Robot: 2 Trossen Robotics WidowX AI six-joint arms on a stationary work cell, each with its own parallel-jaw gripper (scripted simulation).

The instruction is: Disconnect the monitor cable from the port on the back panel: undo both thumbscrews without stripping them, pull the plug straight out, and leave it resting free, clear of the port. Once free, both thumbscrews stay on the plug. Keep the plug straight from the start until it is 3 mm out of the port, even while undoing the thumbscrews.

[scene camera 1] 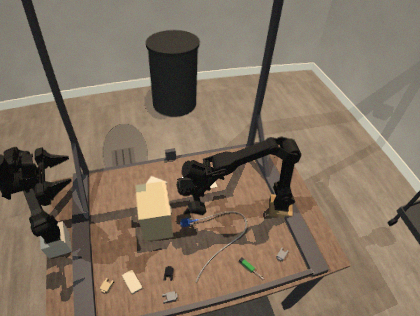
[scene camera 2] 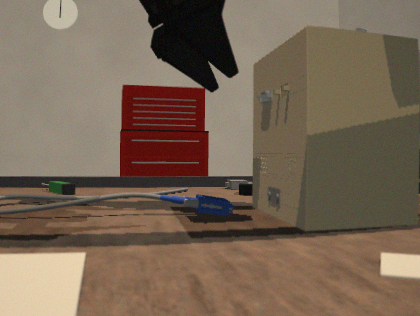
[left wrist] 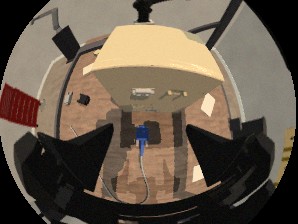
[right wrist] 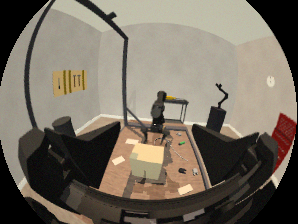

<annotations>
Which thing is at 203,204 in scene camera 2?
A blue plug.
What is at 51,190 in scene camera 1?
My right gripper.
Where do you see a beige box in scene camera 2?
356,80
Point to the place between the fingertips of my right gripper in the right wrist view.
157,126
</annotations>
